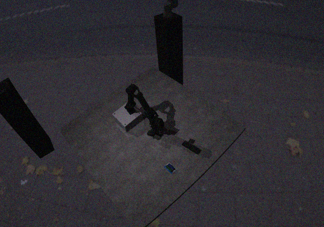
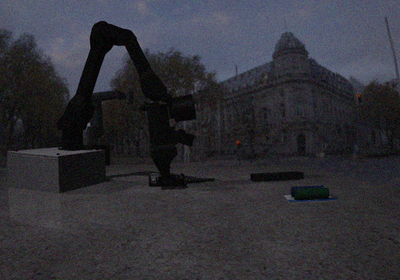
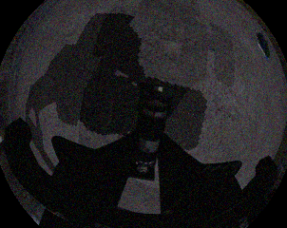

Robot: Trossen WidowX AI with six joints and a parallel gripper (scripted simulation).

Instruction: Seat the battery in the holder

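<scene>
Now: the battery 10 mm above my gripper tip. Round my gripper tip: flat black bar (300 mm ahead, 140 mm to the left); then white plate (340 mm ahead, 120 mm to the right).
</scene>
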